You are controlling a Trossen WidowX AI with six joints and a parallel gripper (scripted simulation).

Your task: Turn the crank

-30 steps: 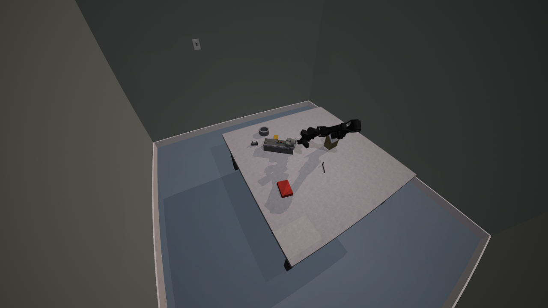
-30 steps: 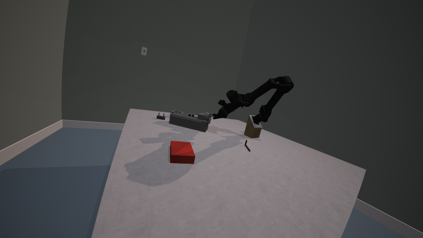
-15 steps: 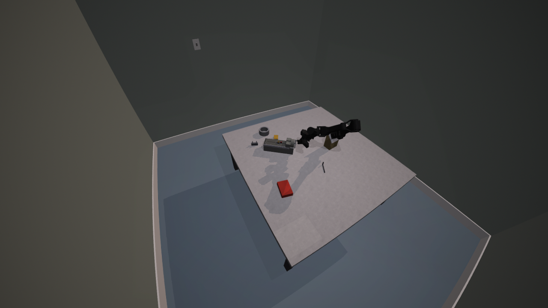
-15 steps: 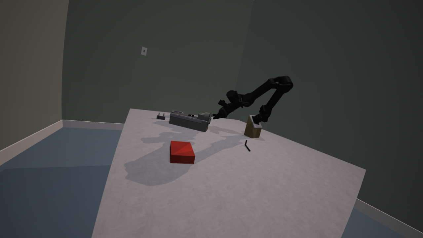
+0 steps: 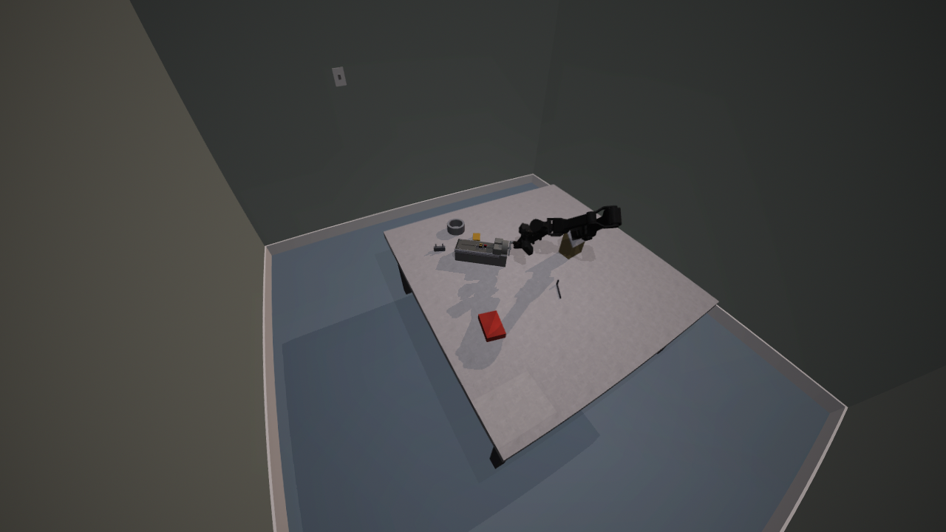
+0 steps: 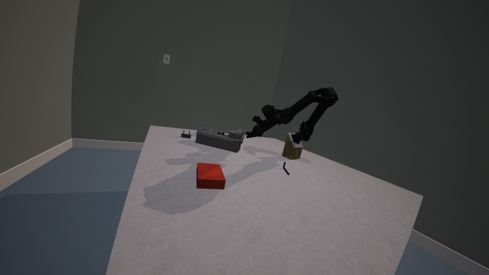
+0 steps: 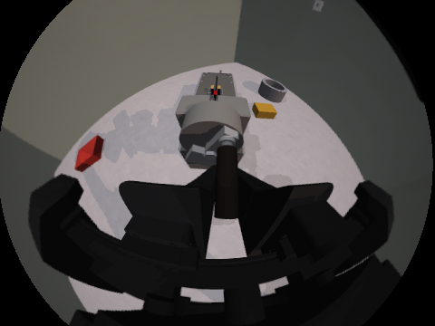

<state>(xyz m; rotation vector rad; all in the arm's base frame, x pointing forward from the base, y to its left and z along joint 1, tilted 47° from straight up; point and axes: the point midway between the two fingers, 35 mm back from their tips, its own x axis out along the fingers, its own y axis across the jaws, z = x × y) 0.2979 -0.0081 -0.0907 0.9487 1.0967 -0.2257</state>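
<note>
Right now the red pointer is 12 cm ahead of my gripper tip, 8 cm to the right of it and 1 cm below it. Round my gripper tip: black crank handle (3 cm above, 1 cm to the left, 1 cm behind); yellow block (23 cm to the right, 9 cm ahead, 8 cm below); black bent key (26 cm to the left, 9 cm behind, 8 cm below).
</note>
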